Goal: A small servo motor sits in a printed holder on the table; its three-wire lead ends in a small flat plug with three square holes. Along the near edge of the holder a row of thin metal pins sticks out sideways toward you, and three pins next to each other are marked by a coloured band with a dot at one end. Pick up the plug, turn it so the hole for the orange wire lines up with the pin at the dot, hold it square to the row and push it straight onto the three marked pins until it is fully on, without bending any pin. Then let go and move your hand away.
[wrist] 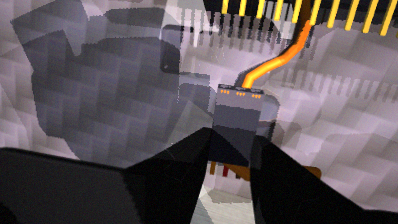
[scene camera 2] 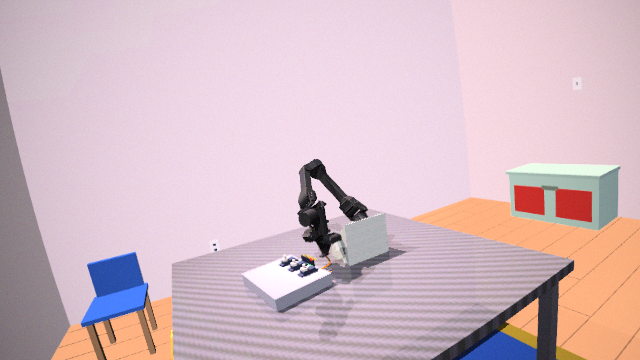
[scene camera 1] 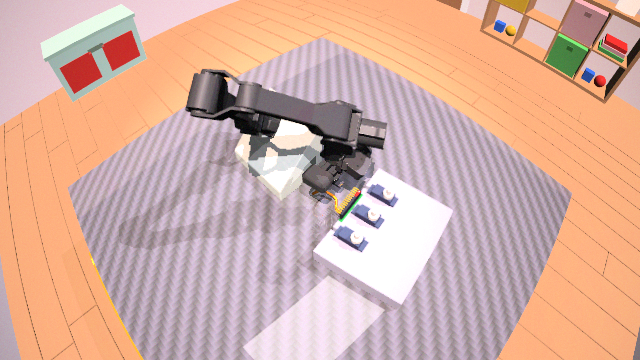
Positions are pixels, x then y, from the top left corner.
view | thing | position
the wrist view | my gripper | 231, 140
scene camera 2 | my gripper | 325, 254
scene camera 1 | my gripper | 334, 180
